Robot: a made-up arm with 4 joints.
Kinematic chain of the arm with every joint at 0, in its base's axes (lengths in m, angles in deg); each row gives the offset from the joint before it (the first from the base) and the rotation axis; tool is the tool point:
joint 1: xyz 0 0 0.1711 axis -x
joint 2: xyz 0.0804 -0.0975 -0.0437 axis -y
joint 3: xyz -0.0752 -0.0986 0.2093 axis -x
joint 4: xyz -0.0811 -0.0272 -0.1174 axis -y
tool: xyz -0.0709 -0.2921 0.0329
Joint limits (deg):
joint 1: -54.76..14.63
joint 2: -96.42..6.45
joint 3: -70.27..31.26
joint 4: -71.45..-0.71
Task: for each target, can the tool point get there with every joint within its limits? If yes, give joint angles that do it. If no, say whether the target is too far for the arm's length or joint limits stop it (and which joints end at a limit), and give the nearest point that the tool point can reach.
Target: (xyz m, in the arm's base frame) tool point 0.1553 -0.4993 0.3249
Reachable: yes | joints 2.04 -75.48 -9.56 -65.99
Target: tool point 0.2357 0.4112 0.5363
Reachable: no: joint limits stop it (at a limit: joint 1, joint 2, joint 3, joint 4) | nearest point -0.0130 -0.1686 0.4167 | short by 0.642 m
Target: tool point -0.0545 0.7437 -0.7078
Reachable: no: too far | nearest point -0.1315 0.0235 -0.1212 | short by 0.932 m
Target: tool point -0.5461 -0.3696 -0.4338
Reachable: no: too far | nearest point -0.1585 -0.3381 -0.2194 | short by 0.444 m
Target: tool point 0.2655 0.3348 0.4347
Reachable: no: joint limits stop it (at a limit: joint 1, joint 2, joint 3, joint 4) | nearest point -0.0130 -0.1686 0.4167 | short by 0.576 m
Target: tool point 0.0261 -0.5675 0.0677
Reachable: yes | joints -36.91 -25.71 14.62 -47.55
